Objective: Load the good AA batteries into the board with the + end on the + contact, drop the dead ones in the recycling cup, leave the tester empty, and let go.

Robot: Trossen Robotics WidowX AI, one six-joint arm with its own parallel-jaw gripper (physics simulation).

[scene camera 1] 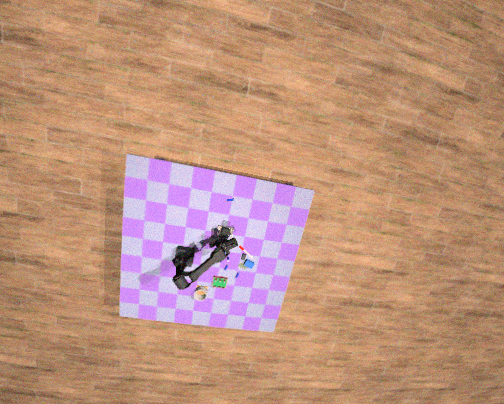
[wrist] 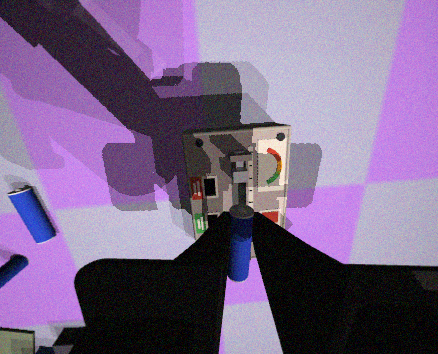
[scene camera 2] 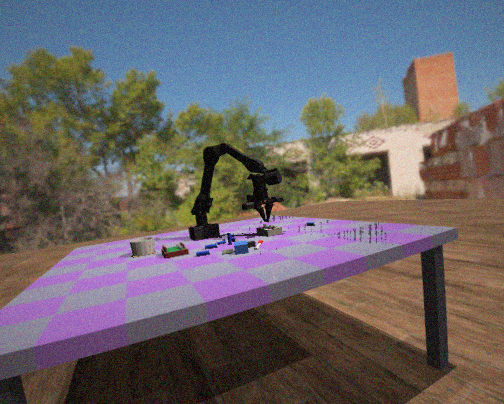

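Where they show: gripper, fingertip midpoint: (scene camera 1: 224, 234) (wrist: 240, 218) (scene camera 2: 266, 221); arm's base at its link origin: (scene camera 1: 182, 257) (scene camera 2: 202, 225).
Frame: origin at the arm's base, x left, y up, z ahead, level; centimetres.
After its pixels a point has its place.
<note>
My gripper (scene camera 1: 225, 230) @[x 21.3, y 0.0, z 27.9 cm] (scene camera 2: 266, 219) @[x 21.3, y 0.0, z 27.9 cm] (wrist: 240, 218) @[x 21.3, y 0.0, z 27.9 cm] is shut on a blue battery (wrist: 240, 257) @[x 21.0, y 1.1, z 29.9 cm], with its grey end toward the tester in the wrist view. The battery is above the near part of the beige tester (scene camera 2: 270, 231) @[x 19.3, y -3.9, z 33.7 cm] (wrist: 270, 201) @[x 24.1, y -3.0, z 28.7 cm]; contact is unclear. The tester's slot shows beyond the fingertips; its near end is hidden. Loose blue batteries (scene camera 1: 230, 199) @[x 45.9, y -4.6, z 29.4 cm] (scene camera 1: 237, 275) @[x -14.0, y -4.7, z 41.7 cm] (scene camera 2: 310, 224) @[x 44.8, y -5.3, z 29.8 cm] (scene camera 2: 202, 253) @[x -14.4, y -5.1, z 42.2 cm] (wrist: 33, 216) @[x 4.8, y -4.6, z 27.9 cm] lie on the table, and another blue battery (scene camera 2: 230, 238) @[x 0.4, y -3.4, z 33.6 cm] seems upright. The green and red board (scene camera 1: 219, 282) @[x -20.9, y -3.9, z 28.4 cm] (scene camera 2: 175, 250) @[x -21.4, y -4.0, z 31.7 cm] stands beside the round beige cup (scene camera 1: 200, 295) @[x -34.7, y -4.5, z 14.7 cm] (scene camera 2: 143, 247) @[x -31.3, y -2.5, z 19.6 cm].
A blue block (scene camera 1: 249, 263) @[x -1.6, y -2.8, z 49.3 cm] (scene camera 2: 241, 247) @[x -3.9, y -3.7, z 52.4 cm] stands right of the board, with a small dark block (scene camera 1: 243, 256) @[x 3.2, y -4.1, z 44.2 cm] beside it. A red and white stick (scene camera 1: 242, 248) @[x 9.0, y -5.6, z 42.7 cm] (scene camera 2: 259, 244) @[x 6.6, y -5.6, z 45.7 cm] lies close by. The checkered table (scene camera 1: 135, 310) @[x -55.1, y -5.8, z -36.2 cm] (scene camera 2: 165, 300) @[x -33.7, y -5.8, z 76.3 cm] carries everything.
</note>
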